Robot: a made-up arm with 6 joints.
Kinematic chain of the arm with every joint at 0, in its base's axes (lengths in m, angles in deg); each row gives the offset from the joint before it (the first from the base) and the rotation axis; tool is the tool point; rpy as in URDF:
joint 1: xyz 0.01 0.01 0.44 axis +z
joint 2: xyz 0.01 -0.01 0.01 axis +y
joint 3: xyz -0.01 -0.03 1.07 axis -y
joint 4: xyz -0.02 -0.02 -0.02 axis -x
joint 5: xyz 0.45 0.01 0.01 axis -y
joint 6: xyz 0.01 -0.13 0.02 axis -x
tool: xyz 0 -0.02 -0.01 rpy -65.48 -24.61 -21.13
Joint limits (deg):
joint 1: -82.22..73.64
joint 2: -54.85..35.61
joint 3: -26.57..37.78
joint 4: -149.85..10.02
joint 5: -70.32..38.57
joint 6: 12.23..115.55
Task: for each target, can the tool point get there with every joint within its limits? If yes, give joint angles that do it. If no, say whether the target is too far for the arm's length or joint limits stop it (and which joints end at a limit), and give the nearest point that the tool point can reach.
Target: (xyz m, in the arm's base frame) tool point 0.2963 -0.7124 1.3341
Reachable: yes | joints -65.96 17.68 20.85 -115.03 -5.65 45.08
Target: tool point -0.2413 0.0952 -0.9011
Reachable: no: joint limits stop it (at a limit: joint 1, joint 2, joint 3) | nearest point 0.2391 0.6772 0.8418 | short by 1.899 m
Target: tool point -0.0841 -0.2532 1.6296
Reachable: yes | joints 23.56 -31.36 8.86 -14.78 -30.84 47.45
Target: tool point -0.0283 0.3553 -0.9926
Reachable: no: joint limits stop it (at a limit: joint 1, joint 2, joint 3) | nearest point 0.2481 0.6773 0.8399 | short by 1.881 m
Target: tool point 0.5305 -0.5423 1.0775
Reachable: yes | joints -32.48 23.67 -17.86 -33.10 -43.94 89.41
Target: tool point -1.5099 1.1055 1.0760
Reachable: no: too far | nearest point -0.7662 0.5694 1.4693 | short by 0.998 m
